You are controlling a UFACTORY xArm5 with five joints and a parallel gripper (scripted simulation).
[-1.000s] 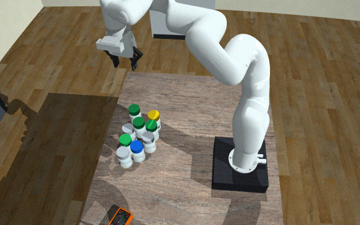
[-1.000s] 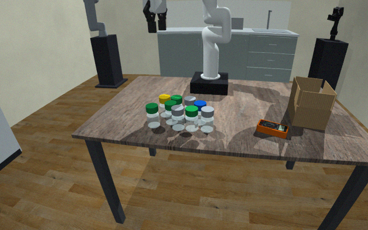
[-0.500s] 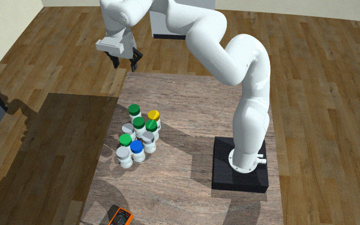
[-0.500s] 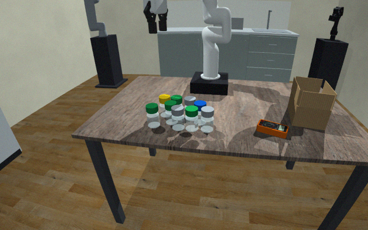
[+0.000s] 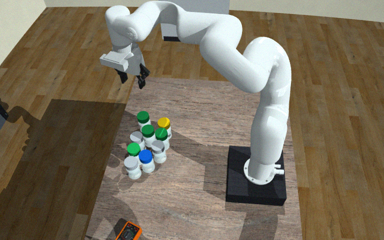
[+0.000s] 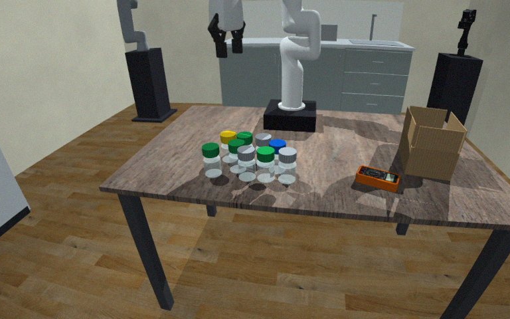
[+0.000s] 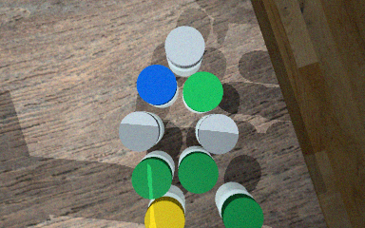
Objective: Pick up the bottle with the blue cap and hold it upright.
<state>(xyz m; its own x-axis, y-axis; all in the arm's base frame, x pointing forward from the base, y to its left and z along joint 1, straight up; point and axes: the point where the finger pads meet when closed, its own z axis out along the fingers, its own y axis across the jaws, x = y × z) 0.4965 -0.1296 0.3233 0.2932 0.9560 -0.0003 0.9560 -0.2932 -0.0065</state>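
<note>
My gripper is now 35 cm above the blue-capped bottle, 13 cm to the right of it and 3 cm past it. Round my hand: yellow-capped bottle: 35 cm below, 8 cm behind, 5 cm to the right; orange multimeter: 45 cm to the left, 38 cm below, 2 cm behind.
</note>
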